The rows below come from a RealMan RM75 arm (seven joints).
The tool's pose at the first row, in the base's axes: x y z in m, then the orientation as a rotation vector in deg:
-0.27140, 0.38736, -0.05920, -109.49, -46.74, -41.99
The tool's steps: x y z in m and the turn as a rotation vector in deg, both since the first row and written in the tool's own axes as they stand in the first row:
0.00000, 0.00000, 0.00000, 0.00, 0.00, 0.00
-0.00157, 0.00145, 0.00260, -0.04, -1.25, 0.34
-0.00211, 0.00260, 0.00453, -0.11, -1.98, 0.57
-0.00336, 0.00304, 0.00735, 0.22, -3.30, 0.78
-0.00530, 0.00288, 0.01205, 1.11, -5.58, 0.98
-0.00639, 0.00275, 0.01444, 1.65, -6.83, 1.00
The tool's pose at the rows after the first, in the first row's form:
-0.27140, 0.38736, -0.05920, -109.49, -46.74, -41.99
-0.27080, 0.38877, -0.06220, -110.25, -47.16, -40.67
-0.26993, 0.38993, -0.06399, -110.74, -47.36, -39.91
-0.26989, 0.39199, -0.06633, -111.16, -48.03, -38.40
-0.27043, 0.39579, -0.06967, -111.51, -49.41, -35.71
-0.27081, 0.39771, -0.07142, -111.61, -50.27, -34.26

